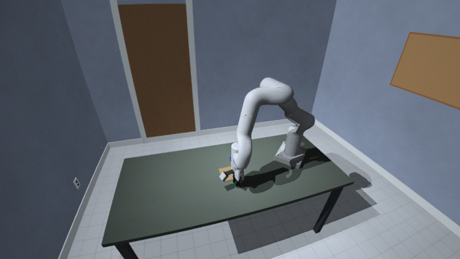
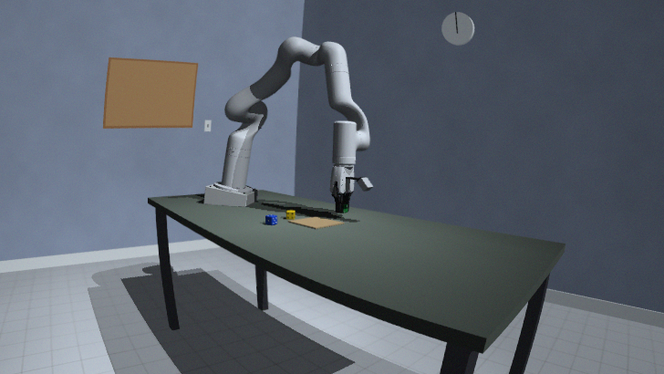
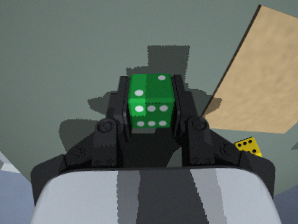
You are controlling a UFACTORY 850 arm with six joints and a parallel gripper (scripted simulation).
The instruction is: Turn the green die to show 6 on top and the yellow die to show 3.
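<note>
My hand is 14 cm to the left of the tan mat, 4 cm above it and 2 cm past it. Round my hand: green die: 1 cm below; yellow die: 15 cm to the right, 13 cm behind, 3 cm below; blue die: 27 cm to the right, 11 cm behind, 3 cm below.
</note>
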